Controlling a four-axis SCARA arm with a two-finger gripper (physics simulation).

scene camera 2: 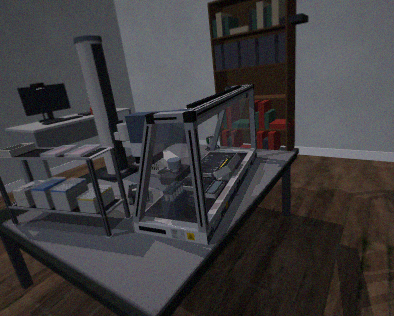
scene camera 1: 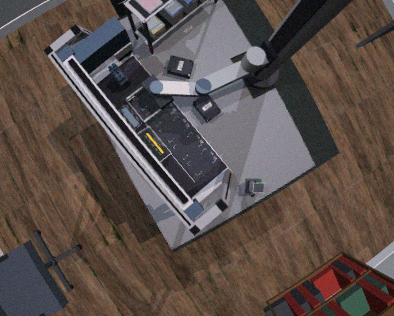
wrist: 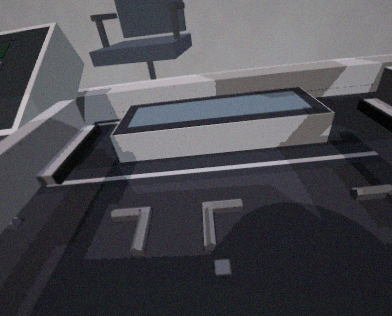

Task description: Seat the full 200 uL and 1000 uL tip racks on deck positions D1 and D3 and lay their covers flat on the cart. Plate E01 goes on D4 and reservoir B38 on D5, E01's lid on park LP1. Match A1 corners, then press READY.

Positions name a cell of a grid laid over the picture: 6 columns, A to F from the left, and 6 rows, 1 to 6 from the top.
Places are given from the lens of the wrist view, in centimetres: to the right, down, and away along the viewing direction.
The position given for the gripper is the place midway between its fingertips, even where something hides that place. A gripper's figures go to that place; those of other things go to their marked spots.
gripper (wrist: D2): 1, -3, 11
shallow trough (wrist: E3): 6, -3, 14
deck frame and clear walls (wrist: B2): -7, -10, 19
The marked spots on the deck frame and clear walls and the shallow trough are 16 cm apart.
